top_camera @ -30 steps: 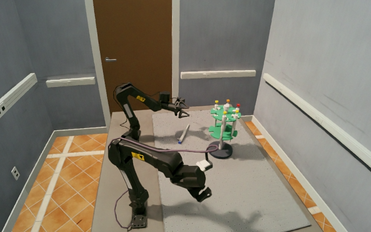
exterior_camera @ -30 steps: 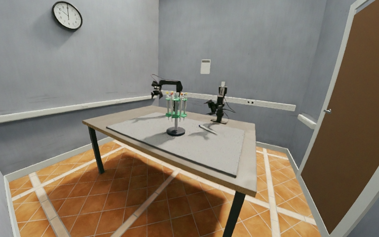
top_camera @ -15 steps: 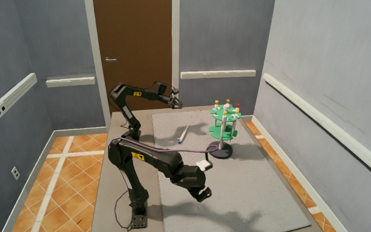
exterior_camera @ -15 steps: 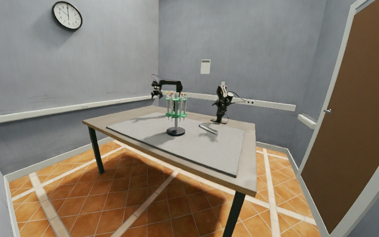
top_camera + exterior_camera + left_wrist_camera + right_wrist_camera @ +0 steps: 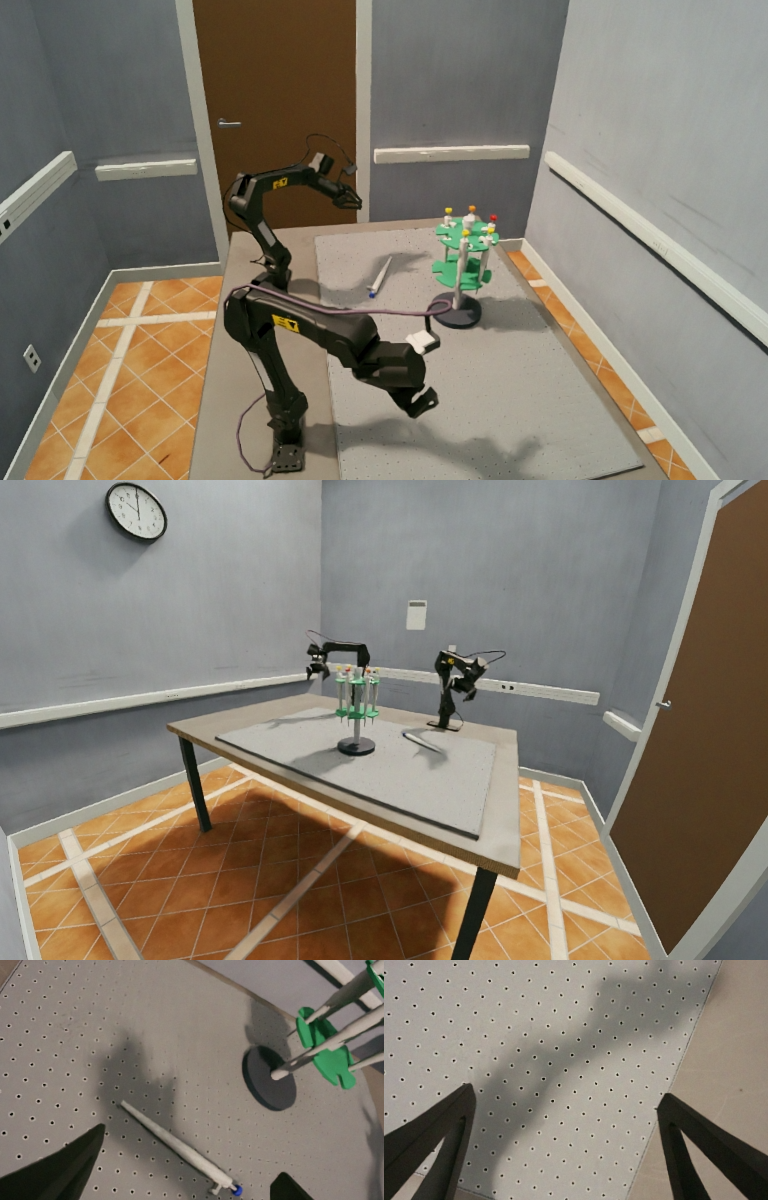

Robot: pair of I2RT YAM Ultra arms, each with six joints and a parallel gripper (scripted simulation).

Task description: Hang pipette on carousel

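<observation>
Right now the pipette is 4 cm ahead of my left hand, 12 cm to the right of it and 24 cm below it.
</observation>
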